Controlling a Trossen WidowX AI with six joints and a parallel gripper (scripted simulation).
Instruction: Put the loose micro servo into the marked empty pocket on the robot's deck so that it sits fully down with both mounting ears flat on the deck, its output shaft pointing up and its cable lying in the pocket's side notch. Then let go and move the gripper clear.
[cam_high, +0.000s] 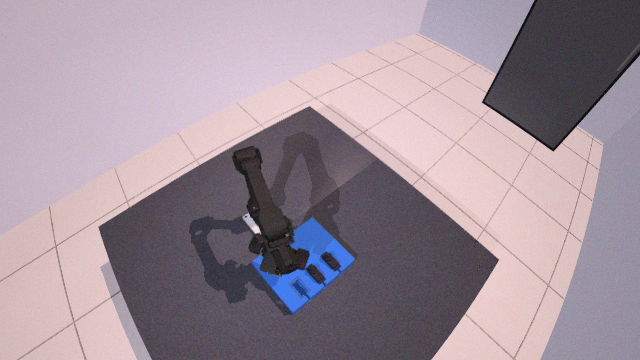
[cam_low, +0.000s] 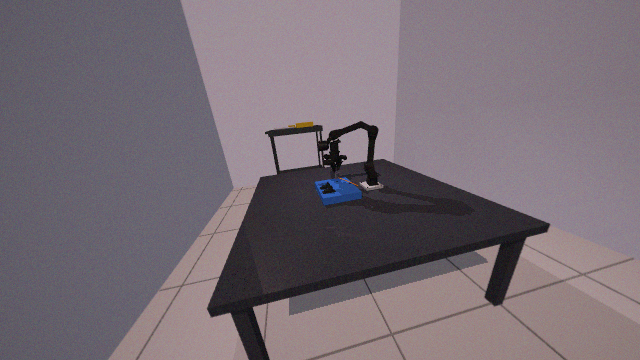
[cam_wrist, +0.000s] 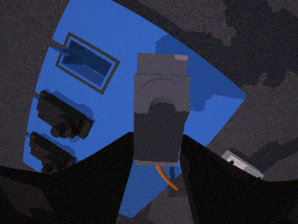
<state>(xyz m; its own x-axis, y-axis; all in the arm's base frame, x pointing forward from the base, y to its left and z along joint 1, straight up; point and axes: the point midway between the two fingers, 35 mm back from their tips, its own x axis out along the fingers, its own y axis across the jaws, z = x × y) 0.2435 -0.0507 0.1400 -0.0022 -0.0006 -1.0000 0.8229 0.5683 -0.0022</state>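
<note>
My gripper tip is 20 mm past the blue deck, 70 mm to the right of it and 100 mm above it.
</note>
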